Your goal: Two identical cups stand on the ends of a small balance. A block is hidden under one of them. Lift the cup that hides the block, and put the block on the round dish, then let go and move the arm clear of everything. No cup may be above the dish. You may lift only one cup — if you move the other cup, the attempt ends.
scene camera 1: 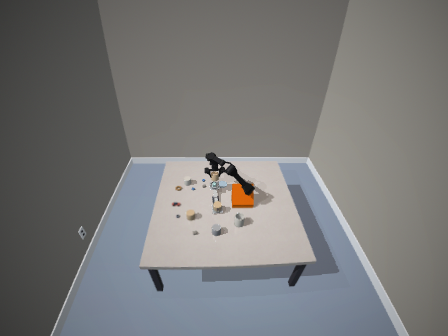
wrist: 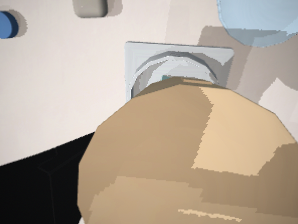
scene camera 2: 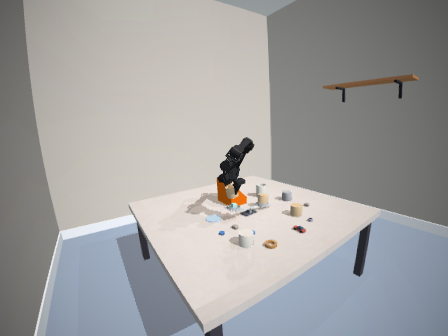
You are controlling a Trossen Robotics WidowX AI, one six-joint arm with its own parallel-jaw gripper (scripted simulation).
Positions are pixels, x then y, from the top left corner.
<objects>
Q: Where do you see a small balance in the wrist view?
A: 145, 63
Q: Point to a tan cup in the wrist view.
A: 181, 143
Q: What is my gripper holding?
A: A tan cup.
</objects>
